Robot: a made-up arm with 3 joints. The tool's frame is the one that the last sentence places.
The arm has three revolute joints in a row. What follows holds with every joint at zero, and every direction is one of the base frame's. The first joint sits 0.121 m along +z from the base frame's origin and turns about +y. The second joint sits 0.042 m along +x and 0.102 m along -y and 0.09 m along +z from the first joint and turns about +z. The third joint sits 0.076 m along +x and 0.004 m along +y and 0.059 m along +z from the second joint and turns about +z. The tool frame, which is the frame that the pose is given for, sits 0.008 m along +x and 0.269 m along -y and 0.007 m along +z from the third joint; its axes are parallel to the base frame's.
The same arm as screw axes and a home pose.
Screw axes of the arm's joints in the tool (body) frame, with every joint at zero. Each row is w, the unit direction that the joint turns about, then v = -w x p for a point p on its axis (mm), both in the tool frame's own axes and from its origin. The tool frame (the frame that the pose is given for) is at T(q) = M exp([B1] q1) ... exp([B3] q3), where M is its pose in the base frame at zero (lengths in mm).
B1 = (0, 1, 0, 156, 0, -126)
B2 = (0, 0, 1, 265, 84, 0)
B3 = (0, 0, 1, 269, 8, 0)
M: xyz 126 -367 277 (mm) rpy 0 0 0 (deg, as in URDF)

